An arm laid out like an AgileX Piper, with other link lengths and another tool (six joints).
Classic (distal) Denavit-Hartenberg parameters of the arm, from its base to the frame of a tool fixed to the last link. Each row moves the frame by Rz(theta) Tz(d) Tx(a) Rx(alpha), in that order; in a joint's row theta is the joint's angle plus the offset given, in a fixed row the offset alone. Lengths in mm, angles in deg.
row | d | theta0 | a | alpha
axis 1 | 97.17 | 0 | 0 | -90
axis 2 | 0 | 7.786 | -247.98 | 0
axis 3 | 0 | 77.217 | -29.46 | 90
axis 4 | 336 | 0 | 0 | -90
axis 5 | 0 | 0 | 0 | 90
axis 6 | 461.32 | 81.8 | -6.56 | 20.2
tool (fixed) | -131.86 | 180 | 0 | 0
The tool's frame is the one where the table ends.
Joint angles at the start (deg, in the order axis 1, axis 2, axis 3, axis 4, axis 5, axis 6): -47.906 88.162 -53.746 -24.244 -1.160 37.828
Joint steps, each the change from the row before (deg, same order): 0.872 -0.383 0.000 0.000 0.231 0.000; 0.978 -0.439 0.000 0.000 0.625 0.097; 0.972 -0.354 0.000 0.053 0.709 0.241; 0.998 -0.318 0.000 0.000 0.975 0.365; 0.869 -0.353 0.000 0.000 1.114 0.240; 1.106 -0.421 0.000 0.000 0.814 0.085; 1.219 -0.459 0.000 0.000 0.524 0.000; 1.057 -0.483 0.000 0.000 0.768 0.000; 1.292 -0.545 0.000 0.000 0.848 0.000; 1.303 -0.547 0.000 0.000 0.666 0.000; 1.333 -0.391 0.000 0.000 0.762 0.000; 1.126 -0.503 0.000 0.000 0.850 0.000
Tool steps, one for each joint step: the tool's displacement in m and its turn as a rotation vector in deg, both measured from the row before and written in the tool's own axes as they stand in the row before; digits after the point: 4 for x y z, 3 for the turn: -0.0096 -0.0011 -0.0022 0.105 -0.500 -0.627; -0.0096 0.0004 -0.0017 -0.190 -0.426 -0.549; -0.0090 0.0015 -0.0008 -0.346 -0.441 -0.343; -0.0084 0.0031 0.0001 -0.614 -0.347 -0.251; -0.0066 0.0034 0.0000 -0.686 -0.149 -0.250; -0.0103 0.0018 -0.0012 -0.378 -0.391 -0.633; -0.0124 0.0004 -0.0023 -0.099 -0.575 -0.852; -0.0099 0.0012 -0.0020 -0.269 -0.358 -0.684; -0.0123 0.0014 -0.0023 -0.292 -0.473 -0.852; -0.0129 0.0006 -0.0028 -0.131 -0.566 -0.892; -0.0127 0.0022 -0.0013 -0.368 -0.518 -0.899; -0.0102 0.0016 -0.0021 -0.314 -0.358 -0.723
